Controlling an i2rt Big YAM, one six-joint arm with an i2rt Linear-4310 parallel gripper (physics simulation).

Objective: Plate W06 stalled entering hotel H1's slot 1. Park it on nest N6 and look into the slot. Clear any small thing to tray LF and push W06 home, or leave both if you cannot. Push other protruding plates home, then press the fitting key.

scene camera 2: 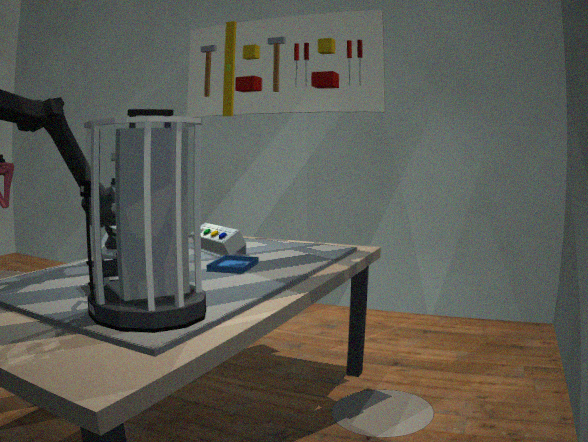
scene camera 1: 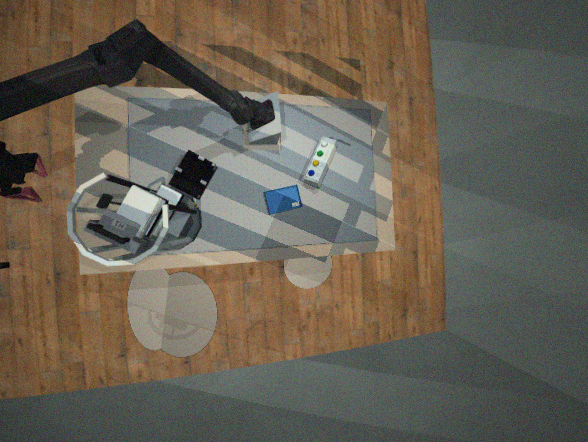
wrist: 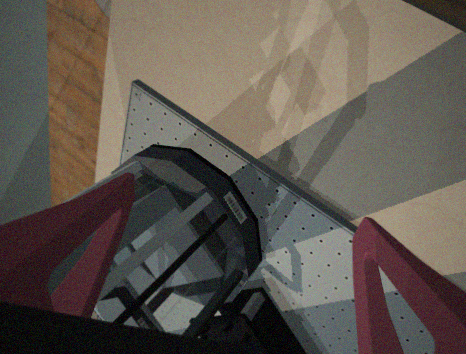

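Seen in the pictures: gripper, fingertip midpoint: (scene camera 1: 42,188) (wrist: 247,206); arm's base at its link origin: (scene camera 1: 262,115).
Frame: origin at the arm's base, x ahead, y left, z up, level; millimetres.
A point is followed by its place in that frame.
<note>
Hotel H1 (scene camera 1: 71,220) @[y -563, x 360, z 311 mm] (scene camera 2: 148,215) @[y -549, x 448, z 137 mm] (wrist: 237,185) is a tall barred cage on a round dark base at the table's left end. A pale piece (scene camera 1: 170,194) @[y -388, x 294, z 90 mm] sticks out on its nest side; I cannot tell whether it is plate W06. No plate label is readable and the slots are hidden. The black nest block (scene camera 1: 193,174) @[y -320, x 207, z -17 mm] (wrist: 277,327) @[y -365, x 186, z -72 mm] stands beside the hotel, its labels unreadable. The blue tray (scene camera 1: 283,199) @[y 39, x 363, z -74 mm] (scene camera 2: 232,264) @[y 57, x 353, z -75 mm] shows no small thing. The key box (scene camera 1: 320,162) @[y 213, x 230, z -4 mm] (scene camera 2: 225,244) @[y 145, x 293, z -34 mm] has coloured buttons. My gripper (scene camera 1: 43,188) @[y -745, x 224, z 143 mm] (wrist: 247,206) @[y -745, x 224, z 143 mm] is open and empty, left of the hotel, near its bars in the wrist view.
The arm's pale base stand (scene camera 1: 264,140) @[y -5, x 95, z -35 mm] is at the table's back edge, and the arm (scene camera 1: 187,67) @[y -226, x -12, z 300 mm] arches over the back left. The perforated plate (scene camera 1: 240,225) @[y -174, x 446, z -77 mm] (wrist: 320,260) @[y -527, x 182, z -77 mm] bears the hotel and nest block. A tool board (scene camera 2: 300,100) hangs on the wall.
</note>
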